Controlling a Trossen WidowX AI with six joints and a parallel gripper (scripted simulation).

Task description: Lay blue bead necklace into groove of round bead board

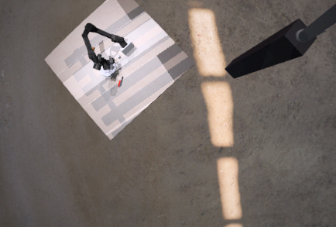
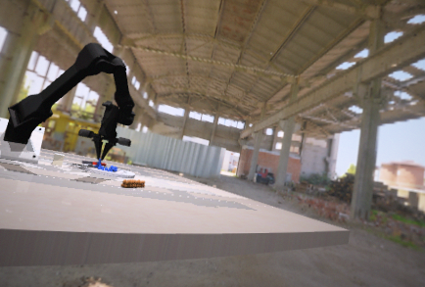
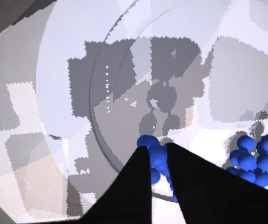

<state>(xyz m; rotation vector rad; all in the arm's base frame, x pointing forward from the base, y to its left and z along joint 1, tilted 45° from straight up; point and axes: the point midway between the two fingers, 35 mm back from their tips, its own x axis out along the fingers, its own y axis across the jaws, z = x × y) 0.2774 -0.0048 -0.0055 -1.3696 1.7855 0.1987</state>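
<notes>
Now: the round white bead board 40 mm ahead of my gripper tip, 30 mm below it and 10 mm to the right of it. From my gripper tip the other things lie so: small white block 140 mm behind, 20 mm below; red pen-like object 220 mm to the left, 50 mm ahead, 30 mm below.
</notes>
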